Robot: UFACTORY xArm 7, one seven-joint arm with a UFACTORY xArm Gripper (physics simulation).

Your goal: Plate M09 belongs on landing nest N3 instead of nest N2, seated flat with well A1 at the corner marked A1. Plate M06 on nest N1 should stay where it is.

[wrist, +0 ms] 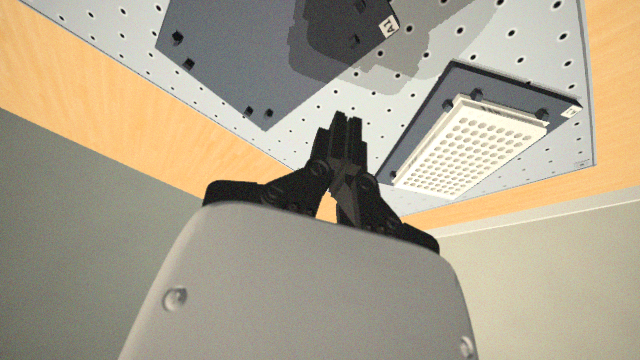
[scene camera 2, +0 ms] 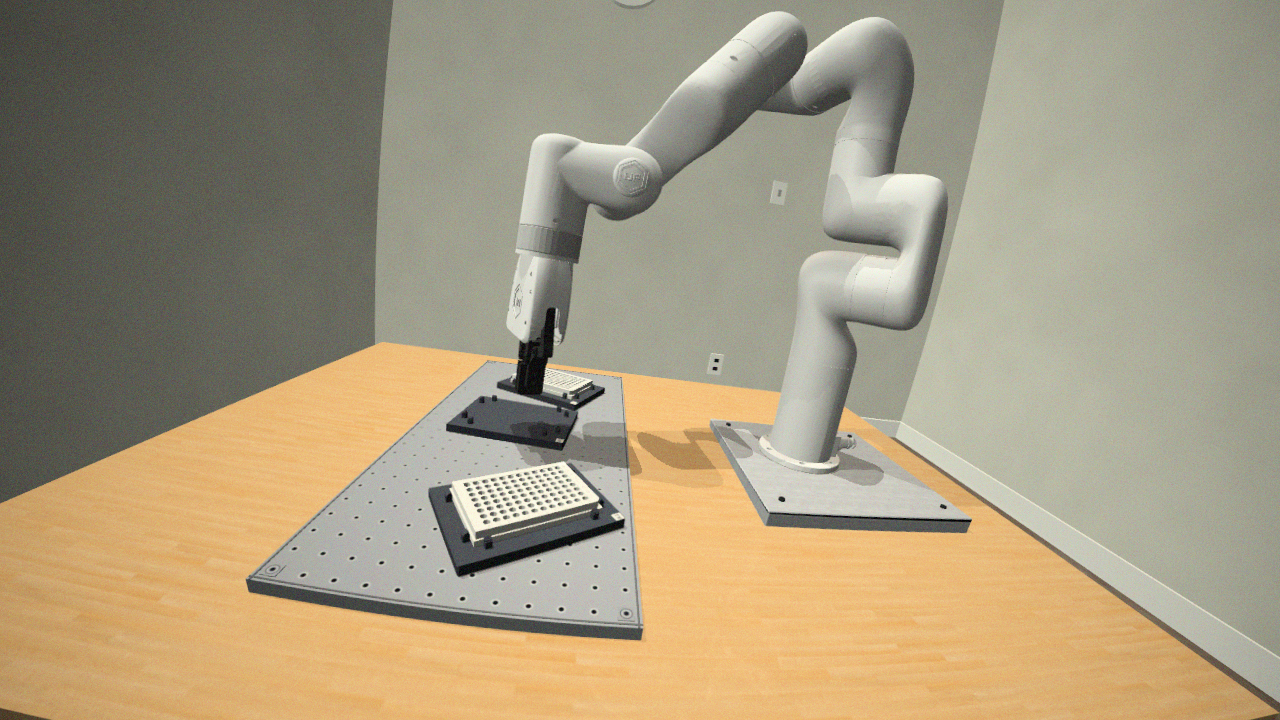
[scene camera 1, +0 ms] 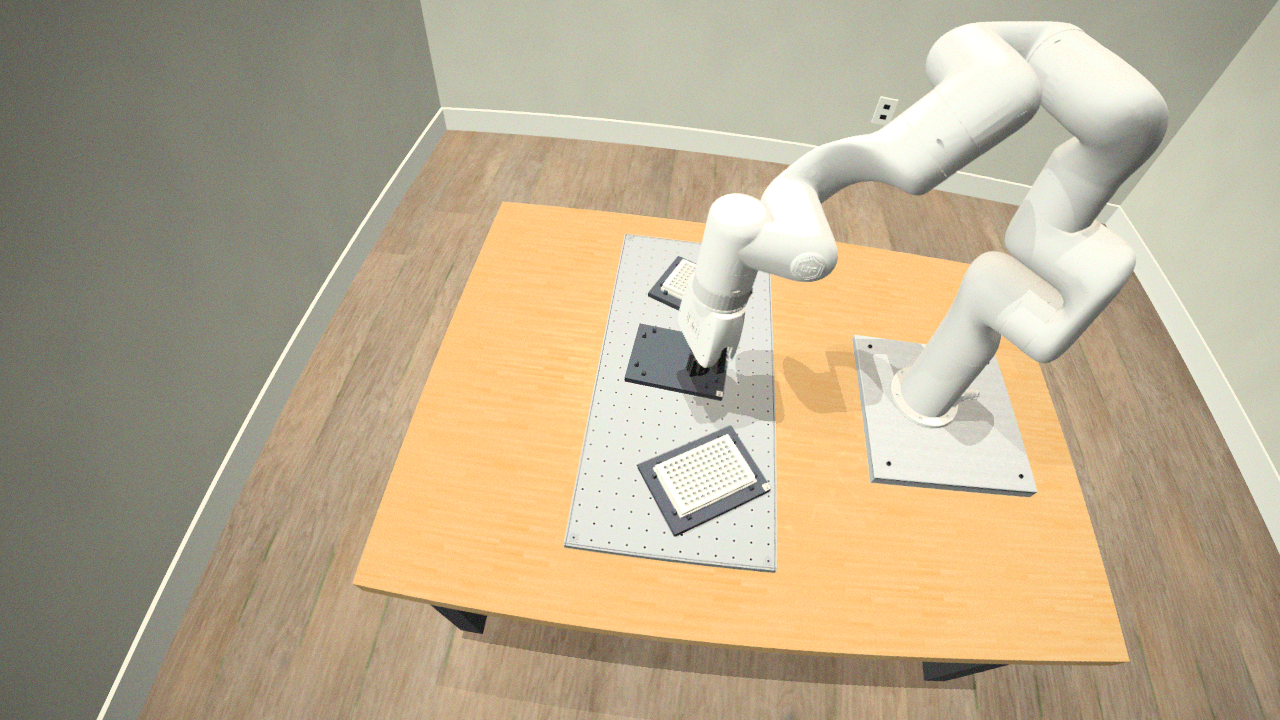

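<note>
My gripper is shut and empty, fingers pointing down, above the middle nest. The middle nest is dark, has corner pins and holds no plate; its A1 label shows in the wrist view. A white well plate lies seemingly flat between the pins of the near nest. Another white plate lies on the far nest, partly hidden by the arm. Plate and nest numbers are not readable.
The nests sit on a grey perforated board on the wooden table. The arm's metal base plate is to the right. The arm reaches over the board from that side.
</note>
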